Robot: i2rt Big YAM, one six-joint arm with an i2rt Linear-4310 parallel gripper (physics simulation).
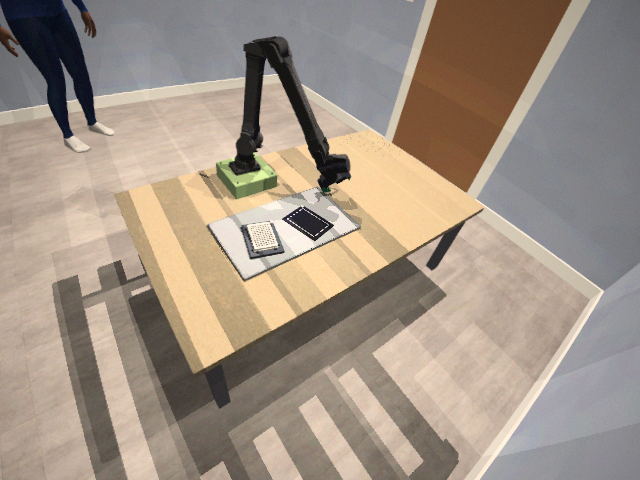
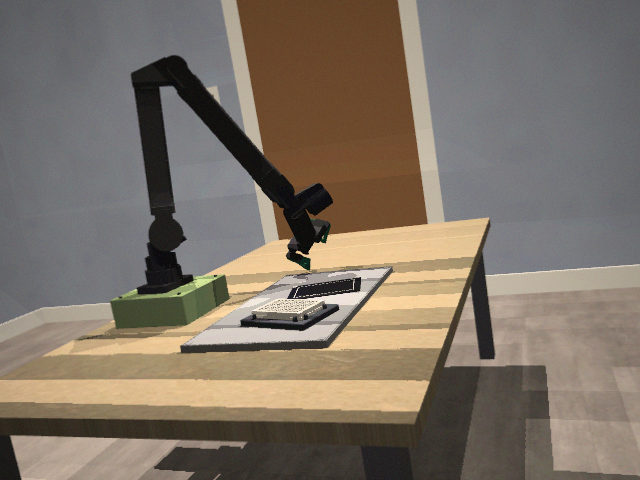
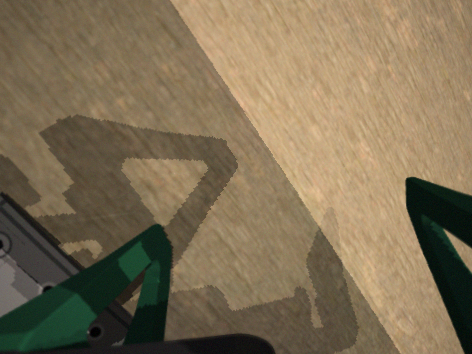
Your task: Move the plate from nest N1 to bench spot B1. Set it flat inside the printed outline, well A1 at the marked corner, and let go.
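Frame: origin at the arm's base, x ahead, y left, z up, level; millimetres.
Seen in the pictures: gripper, fingertip midpoint: (image 1: pixel 339 185) (image 2: pixel 316 256) (image 3: pixel 280 215); arm's base, origin of the base link: (image 1: pixel 244 167) (image 2: pixel 166 287).
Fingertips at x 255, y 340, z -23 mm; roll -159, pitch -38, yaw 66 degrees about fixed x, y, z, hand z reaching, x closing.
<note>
Pixels of each thing's middle, then the offset from my fingertips to it. "pt": a spot on its surface instead. Level surfaces: height alone.
- plate, body centre: (image 2: pixel 288 308) (image 1: pixel 262 236) 123 mm ahead, 449 mm right, 13 mm down
- dark nest, surface spot: (image 2: pixel 273 324) pt 117 mm ahead, 510 mm right, 24 mm down
- dark printed rectangle, surface spot: (image 2: pixel 328 289) (image 1: pixel 307 225) pt 132 mm ahead, 254 mm right, 30 mm down
- striped wooden table, its level: 45 mm down
The plate (image 1: pixel 262 236) (image 2: pixel 287 308), cream with a grid of small wells, lies flat in the dark nest (image 1: pixel 268 254) (image 2: pixel 273 324) on a grey board (image 1: pixel 227 232) (image 2: pixel 217 338) (image 3: pixel 25 245). The bench spot is a dark printed rectangle (image 1: pixel 308 222) (image 2: pixel 328 289) with a dashed white outline, beside the nest; no plate is on it. My gripper (image 1: pixel 337 184) (image 2: pixel 316 254) (image 3: pixel 280 215) is open and empty, with green fingers. It hangs above the table near the board's far corner, away from the plate. Which corner is marked is too small to tell.
The arm stands on a green base block (image 1: pixel 253 183) (image 2: pixel 155 310) behind the board. The board lies on a striped wooden table (image 1: pixel 413 206) (image 2: pixel 258 397). A person (image 1: pixel 49 56) stands beyond the table at the back left.
</note>
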